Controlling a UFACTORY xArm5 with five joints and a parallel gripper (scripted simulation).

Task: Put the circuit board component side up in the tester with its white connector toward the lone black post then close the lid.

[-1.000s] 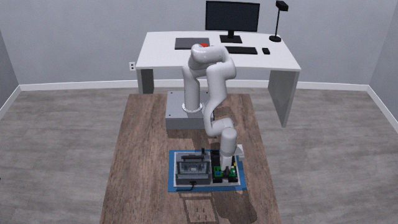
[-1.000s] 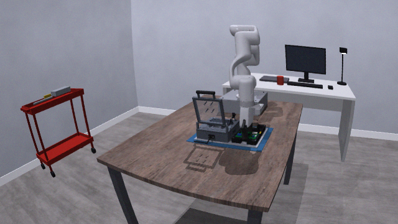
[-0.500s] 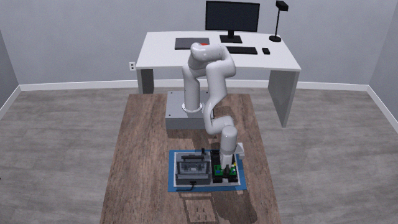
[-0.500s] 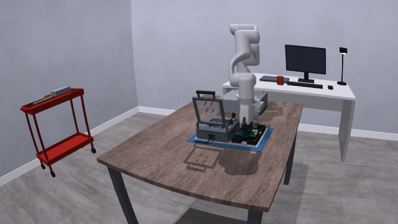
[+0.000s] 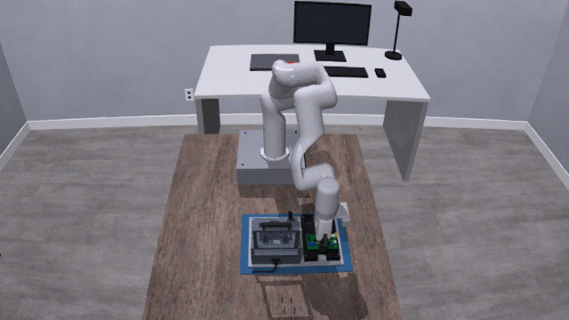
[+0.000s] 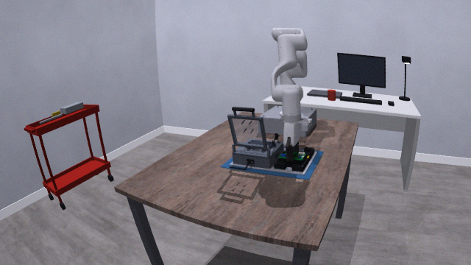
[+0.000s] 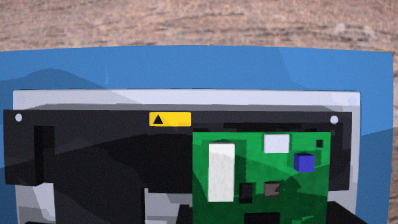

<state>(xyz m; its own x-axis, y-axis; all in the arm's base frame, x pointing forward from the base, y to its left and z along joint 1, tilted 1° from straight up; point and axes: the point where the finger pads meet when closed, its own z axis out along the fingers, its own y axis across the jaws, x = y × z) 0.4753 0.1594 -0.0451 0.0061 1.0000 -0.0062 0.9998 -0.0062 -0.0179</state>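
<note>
Right now the grey tester is 13 cm to the right of my hand, 6 cm above it and 1 cm behind it. Also, from my hand: clear lid (17 cm to the right, 13 cm above, 8 cm ahead); then green circuit board (right at my hand).
</note>
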